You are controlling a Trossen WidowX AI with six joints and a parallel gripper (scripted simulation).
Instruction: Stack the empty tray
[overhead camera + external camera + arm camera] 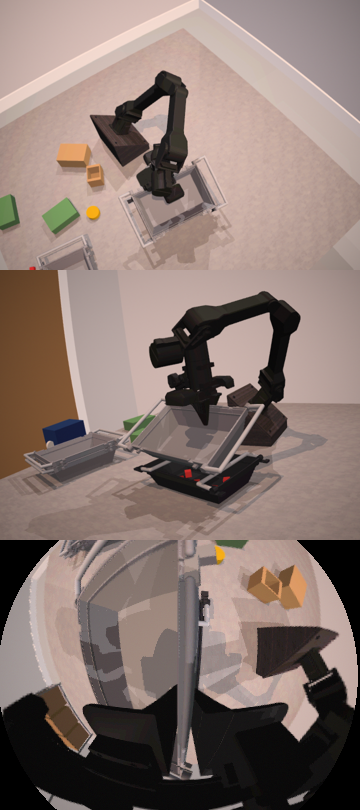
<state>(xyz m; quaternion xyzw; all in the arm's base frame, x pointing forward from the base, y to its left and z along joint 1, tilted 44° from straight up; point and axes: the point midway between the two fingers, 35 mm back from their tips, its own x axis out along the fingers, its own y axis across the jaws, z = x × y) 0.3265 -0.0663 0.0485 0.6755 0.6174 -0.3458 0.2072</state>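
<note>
Now: the grey translucent tray 7 cm ahead of my gripper tip and 2 cm to the right of it. From my gripper tip the other things lie so: yellow disc 26 cm to the right, 14 cm behind, 13 cm below; red cube 56 cm to the right, 14 cm below, 10 cm behind.
</note>
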